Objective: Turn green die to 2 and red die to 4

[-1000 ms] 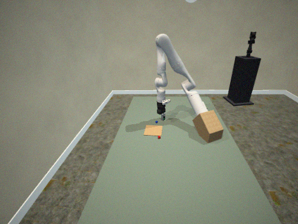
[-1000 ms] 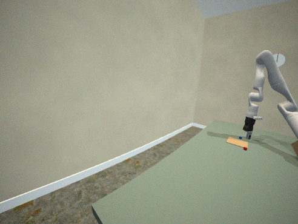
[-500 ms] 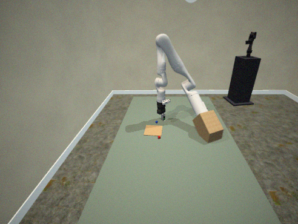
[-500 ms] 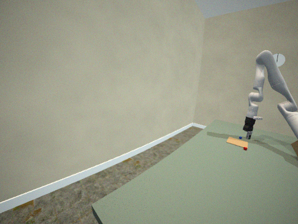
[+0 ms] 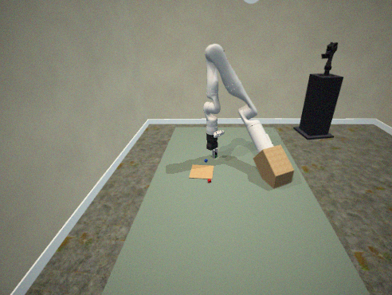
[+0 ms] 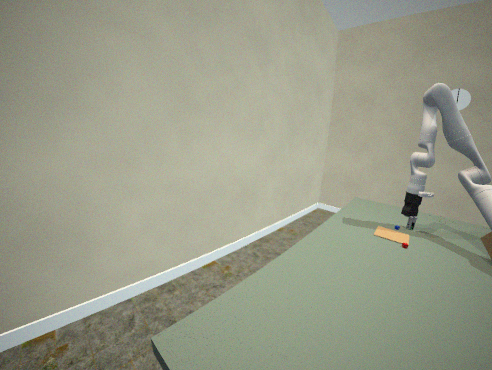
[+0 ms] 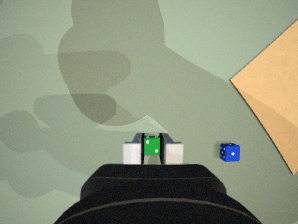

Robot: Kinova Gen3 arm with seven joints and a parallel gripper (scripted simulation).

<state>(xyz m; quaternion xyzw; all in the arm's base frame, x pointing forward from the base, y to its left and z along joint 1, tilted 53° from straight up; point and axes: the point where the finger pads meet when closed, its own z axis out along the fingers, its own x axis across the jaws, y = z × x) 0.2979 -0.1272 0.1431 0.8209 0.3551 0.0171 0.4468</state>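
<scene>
My hand is 11 cm short of the tan mat, 15 cm to the right of it and 2 cm above it. From my hand the other things lie so: red die 8 cm ahead, 26 cm to the left, 1 cm below; then blue die 7 cm ahead, 4 cm to the left, 1 cm below; then green die 1 cm below.
</scene>
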